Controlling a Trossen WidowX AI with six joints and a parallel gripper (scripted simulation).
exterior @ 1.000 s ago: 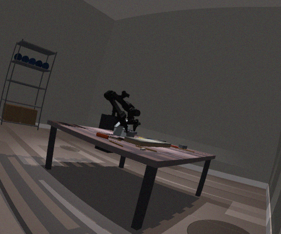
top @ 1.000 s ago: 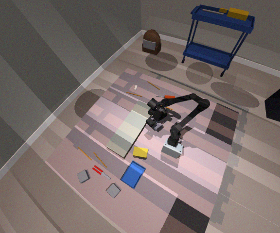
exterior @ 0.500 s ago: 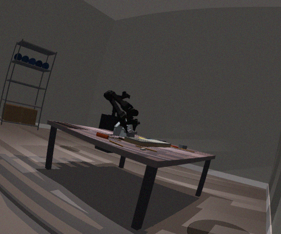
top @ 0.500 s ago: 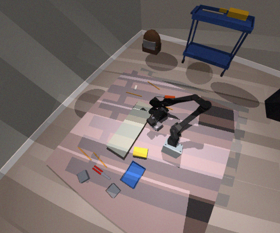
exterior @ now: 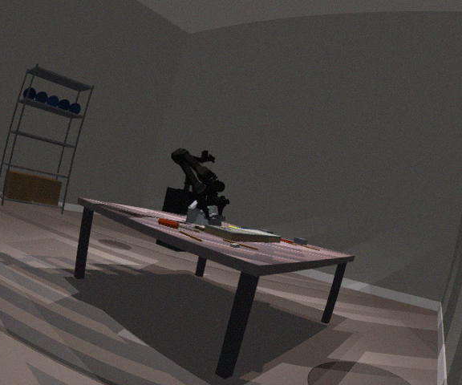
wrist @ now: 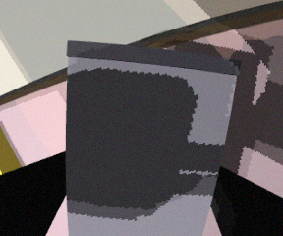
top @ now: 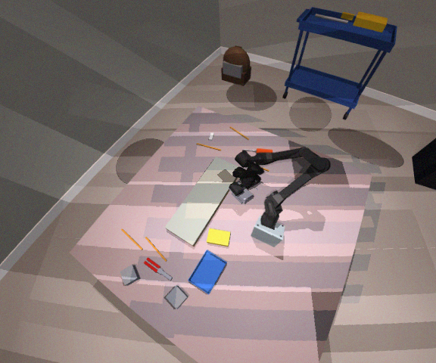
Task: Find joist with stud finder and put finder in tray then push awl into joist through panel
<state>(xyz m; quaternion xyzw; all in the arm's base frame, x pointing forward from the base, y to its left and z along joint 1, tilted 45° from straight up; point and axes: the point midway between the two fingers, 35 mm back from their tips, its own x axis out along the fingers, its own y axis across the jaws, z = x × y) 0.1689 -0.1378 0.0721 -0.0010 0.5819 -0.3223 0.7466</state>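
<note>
The awl is 100 mm to the right of my gripper tip, 60 mm below it and 40 mm behind it. From my gripper tip the other things lie so: yellow block: 260 mm to the left, 50 mm below, 20 mm ahead; then stud finder: 20 mm below, 10 mm ahead; then blue tray: 430 mm to the left, 50 mm below, 10 mm ahead.
</note>
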